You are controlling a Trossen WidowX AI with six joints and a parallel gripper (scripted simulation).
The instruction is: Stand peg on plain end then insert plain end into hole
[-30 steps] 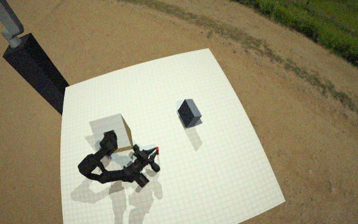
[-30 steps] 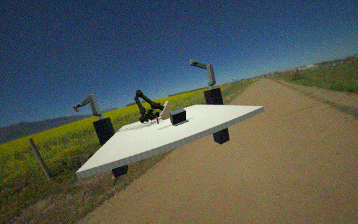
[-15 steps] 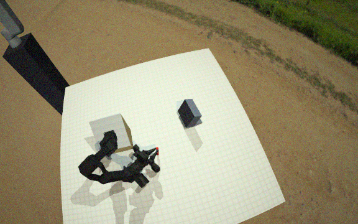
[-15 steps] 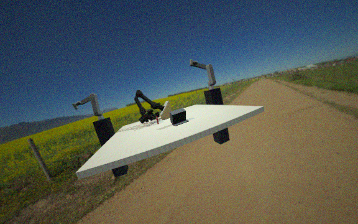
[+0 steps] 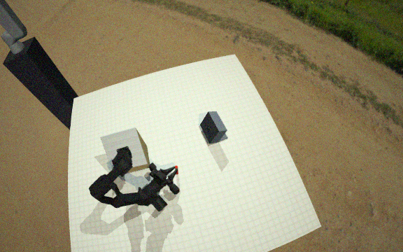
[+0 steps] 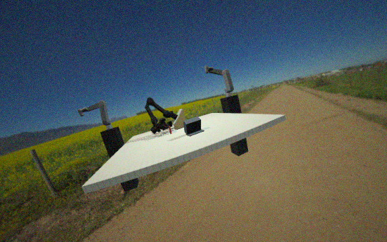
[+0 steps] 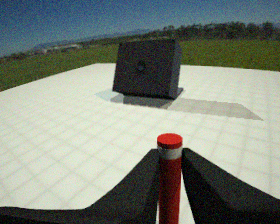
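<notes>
Right now my gripper tip is 1 cm above the red peg. The rest, counted from my gripper tip: sloped panel block 24 cm ahead, 16 cm to the left, 1 cm below.
</notes>
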